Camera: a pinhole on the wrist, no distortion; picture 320 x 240 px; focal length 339.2 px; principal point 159.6 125.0 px. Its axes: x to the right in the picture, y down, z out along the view. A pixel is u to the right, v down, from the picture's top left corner.
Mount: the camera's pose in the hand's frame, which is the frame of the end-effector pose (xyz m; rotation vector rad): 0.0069 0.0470 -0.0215 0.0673 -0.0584 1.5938
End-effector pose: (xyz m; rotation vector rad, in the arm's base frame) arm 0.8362 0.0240 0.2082 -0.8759 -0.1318 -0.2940
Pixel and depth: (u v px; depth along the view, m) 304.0 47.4 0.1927
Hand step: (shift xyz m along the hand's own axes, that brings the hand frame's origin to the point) 0.0503 0.1145 0.1769
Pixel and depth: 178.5 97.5 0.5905
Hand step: 0.0579 0.0339 0.5695
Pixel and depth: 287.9 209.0 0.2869
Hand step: -0.0648 0.1306 0.2735
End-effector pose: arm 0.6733 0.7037 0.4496 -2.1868 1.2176 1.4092
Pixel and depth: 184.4 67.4 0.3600
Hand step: 0.0698 0.0460 0.3392
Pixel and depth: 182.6 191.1 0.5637
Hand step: -0.1001 0.0376 0.5440
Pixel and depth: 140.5 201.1 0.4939
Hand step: -0.1000 -0.0227 0.4691
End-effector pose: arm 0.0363 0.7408 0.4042 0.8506 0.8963 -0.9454
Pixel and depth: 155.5 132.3 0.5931
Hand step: -0.0018 -0.0077 0.5692
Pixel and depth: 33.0 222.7 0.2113
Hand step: -0.0507 -0.0499 0.1831
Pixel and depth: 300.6 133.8 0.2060
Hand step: 0.0009 0.1158 0.1907
